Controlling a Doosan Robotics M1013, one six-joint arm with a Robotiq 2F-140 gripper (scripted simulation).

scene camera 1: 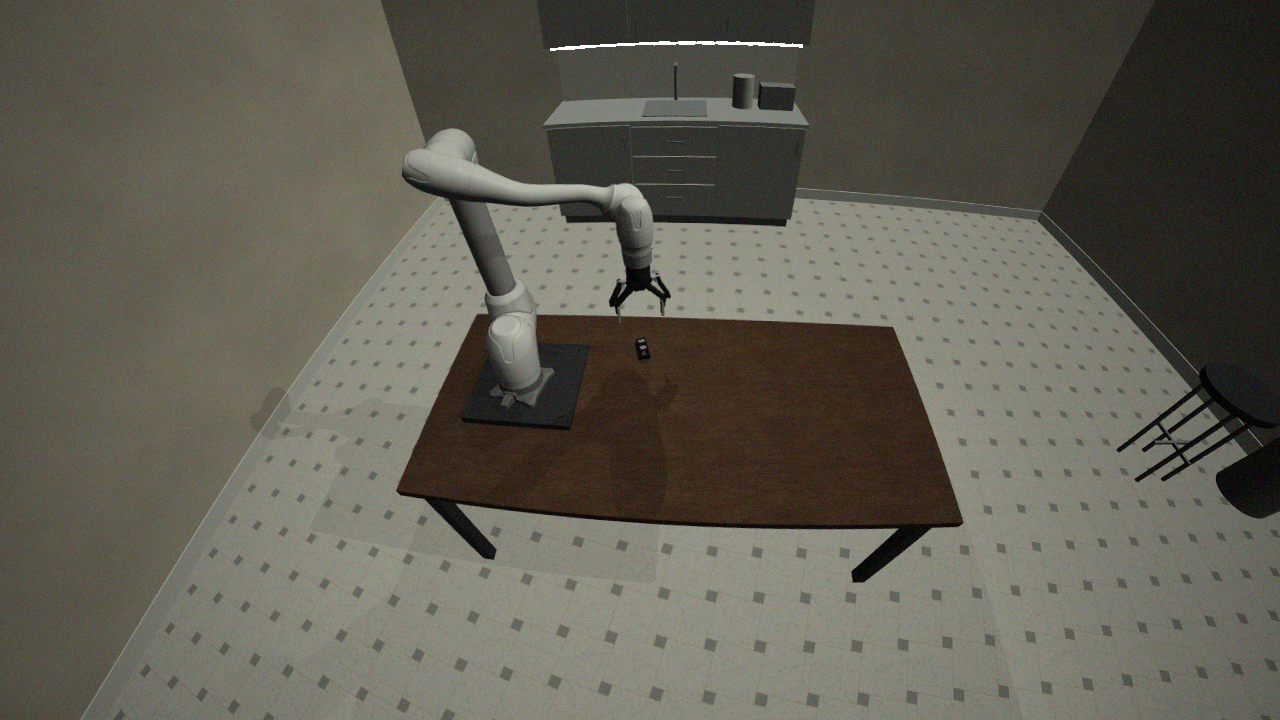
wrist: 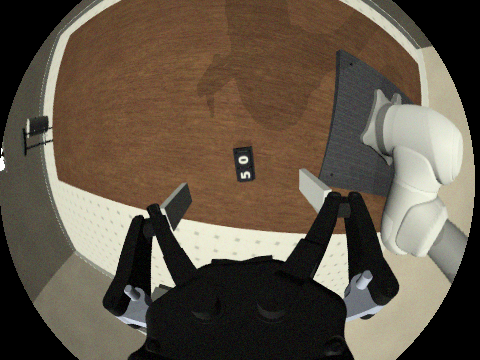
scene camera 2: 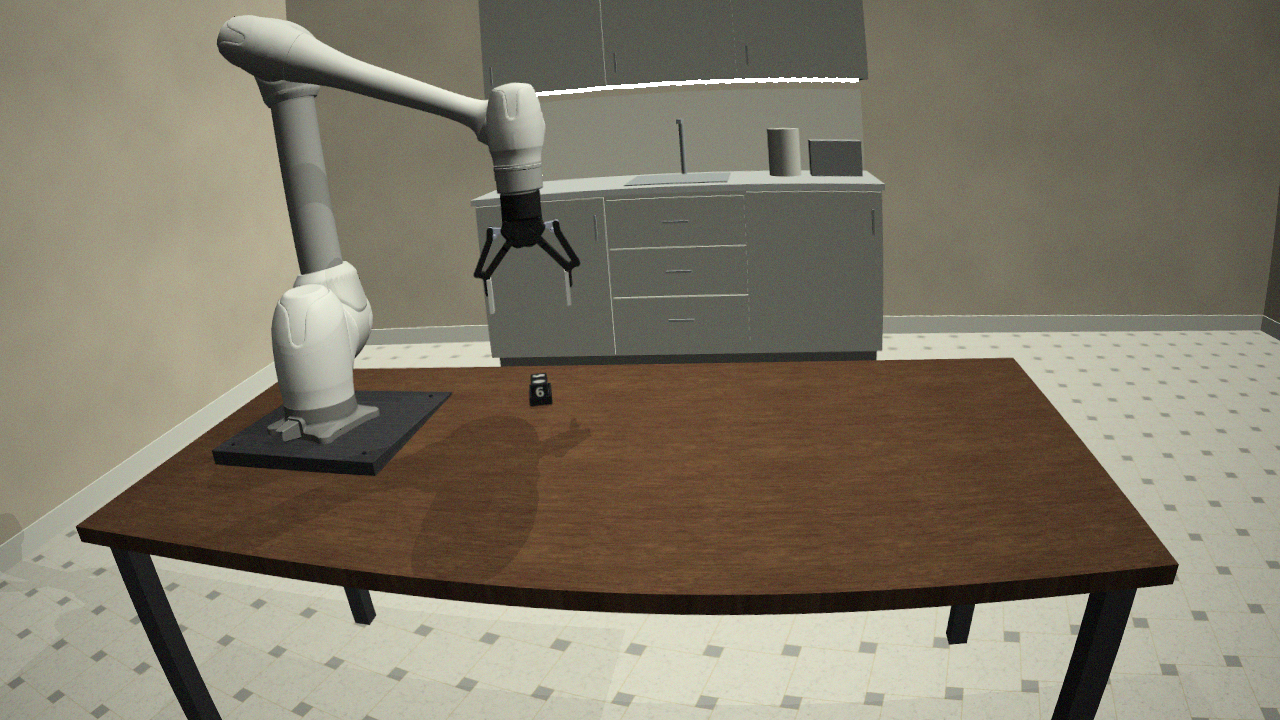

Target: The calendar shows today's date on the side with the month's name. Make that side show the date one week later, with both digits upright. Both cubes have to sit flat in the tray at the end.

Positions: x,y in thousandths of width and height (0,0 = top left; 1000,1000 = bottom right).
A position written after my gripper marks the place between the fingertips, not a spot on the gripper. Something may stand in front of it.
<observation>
I see my gripper (scene camera 2: 414,427).
My gripper also shows in scene camera 1 (scene camera 1: 501,440) and in the wrist view (wrist: 507,518).
</observation>
